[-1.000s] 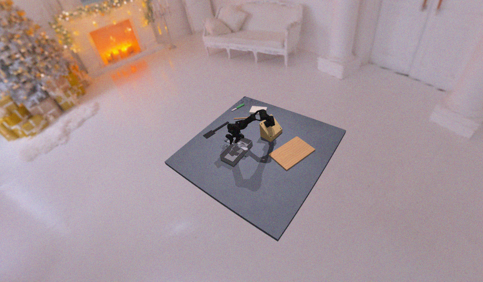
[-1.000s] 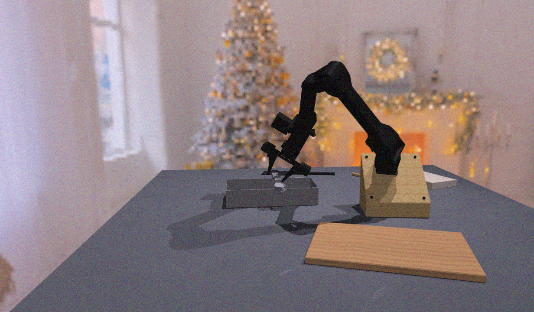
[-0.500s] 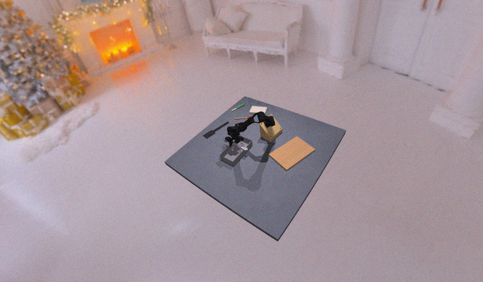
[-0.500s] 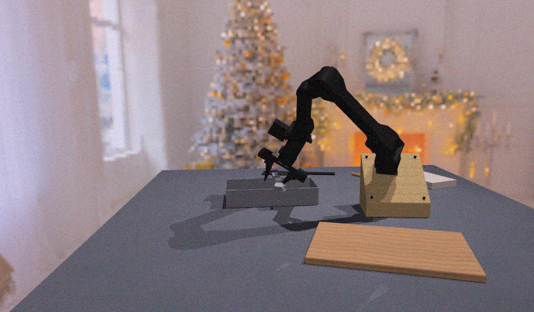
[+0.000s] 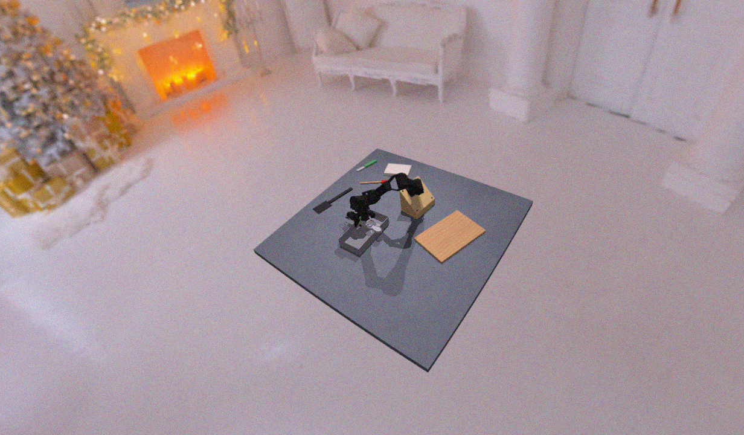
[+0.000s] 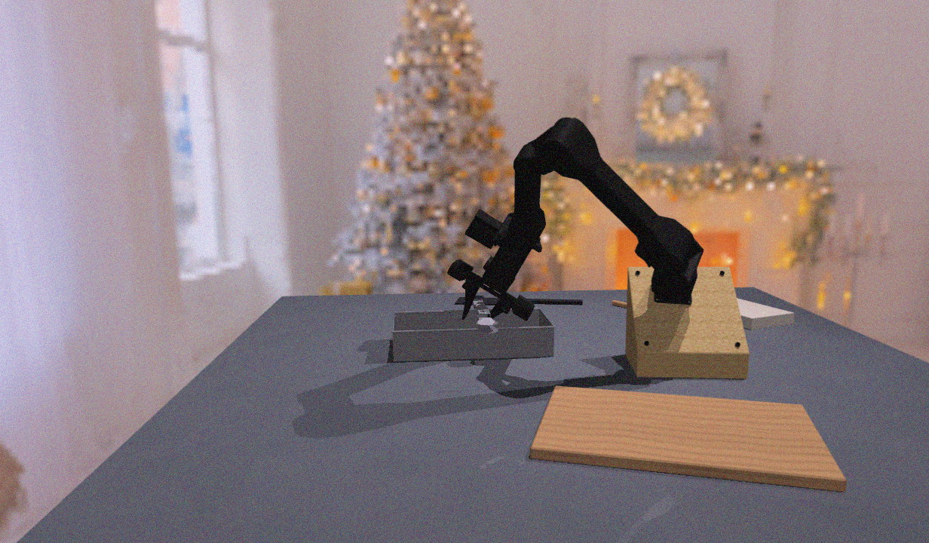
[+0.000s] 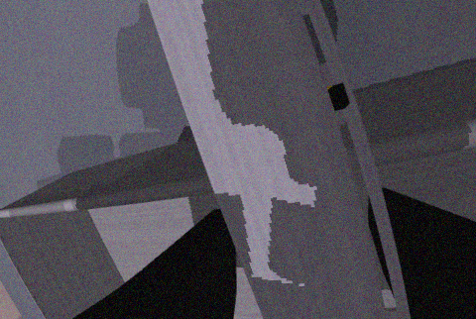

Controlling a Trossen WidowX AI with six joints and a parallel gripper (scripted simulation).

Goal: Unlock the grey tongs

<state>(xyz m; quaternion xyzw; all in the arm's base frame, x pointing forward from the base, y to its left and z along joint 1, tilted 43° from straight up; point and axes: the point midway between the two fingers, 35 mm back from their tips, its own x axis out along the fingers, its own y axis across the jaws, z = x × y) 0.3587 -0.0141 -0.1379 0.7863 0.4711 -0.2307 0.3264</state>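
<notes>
My gripper tip is now 1 cm past the grey roasting tin and 6 cm to the right of it. From my gripper tip the other things lie so: white pad 59 cm behind, 24 cm to the right, 2 cm below; black flat tool 5 cm behind, 36 cm to the right, 3 cm below; wooden board 34 cm behind, 45 cm to the left, 3 cm below.
</notes>
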